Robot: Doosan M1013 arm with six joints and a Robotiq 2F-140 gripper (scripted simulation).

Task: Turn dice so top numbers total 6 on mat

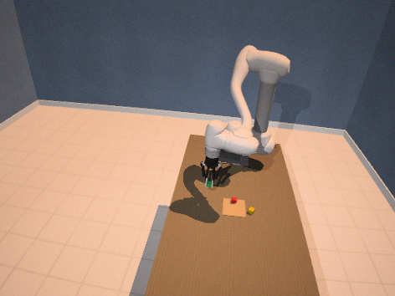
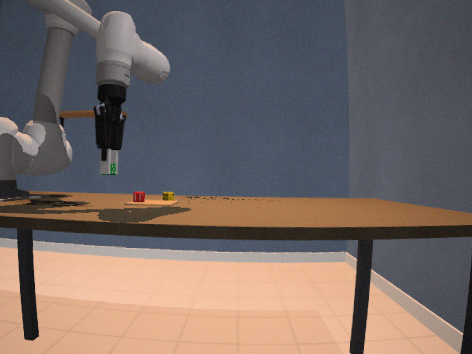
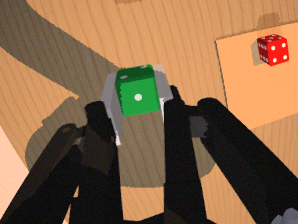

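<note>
Now: the tan mat 40 mm ahead of my hand, 180 mm to the left of it and 120 mm below it. Round my hand: yellow die: 40 mm ahead, 280 mm to the left, 110 mm below; then red die: 170 mm to the left, 100 mm below; then green die: 20 mm below.
</note>
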